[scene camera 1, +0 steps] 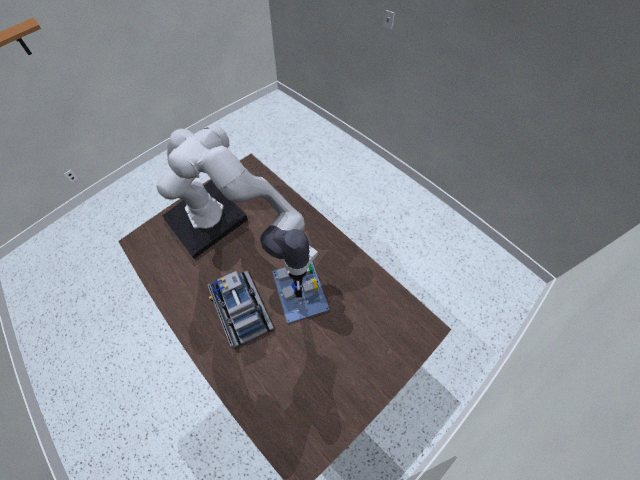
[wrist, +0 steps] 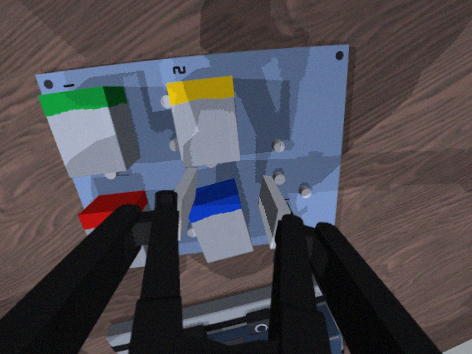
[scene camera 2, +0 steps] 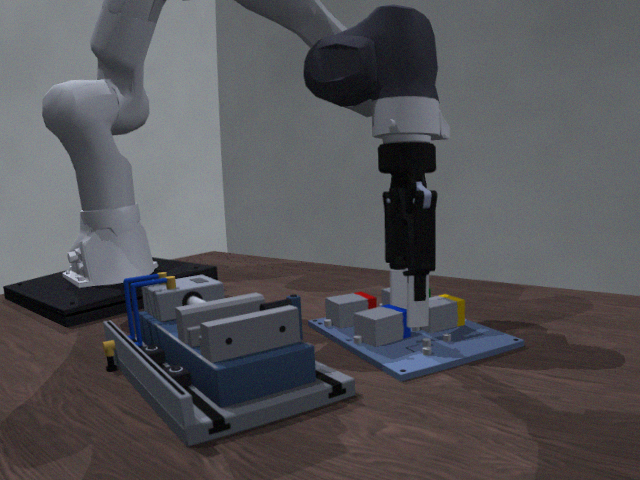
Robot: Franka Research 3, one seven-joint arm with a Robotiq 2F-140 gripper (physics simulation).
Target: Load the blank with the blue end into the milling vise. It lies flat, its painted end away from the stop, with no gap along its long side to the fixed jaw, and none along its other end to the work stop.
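The grey blank with the blue end (scene camera 1: 287, 292) (scene camera 2: 377, 326) (wrist: 222, 235) lies flat on the blue tray (scene camera 1: 310, 312) (scene camera 2: 475, 343) (wrist: 320, 100). My gripper (scene camera 1: 298, 291) (scene camera 2: 409, 320) (wrist: 228, 186) is partly open and holds nothing. It points down, low over the tray; in the wrist view its fingers stand on either side of the blue end, with a wider gap on the right. The milling vise (scene camera 1: 240, 304) (scene camera 2: 263, 374) (wrist: 200, 310) stands beside the tray. Its front jaw (scene camera 2: 250, 333) and rear jaw (scene camera 2: 222, 312) are apart, and a blue stop post (scene camera 2: 294, 310) stands at their far end.
A yellow-ended blank (scene camera 2: 440, 314) (wrist: 207, 130), a red-ended blank (scene camera 2: 343, 310) (wrist: 112, 205) and a green-ended blank (wrist: 85, 135) lie on the same tray, close around the fingers. Short pegs (scene camera 2: 426, 350) (wrist: 278, 146) stick up from it. Blue hoses (scene camera 2: 129, 310) rise at the vise's side.
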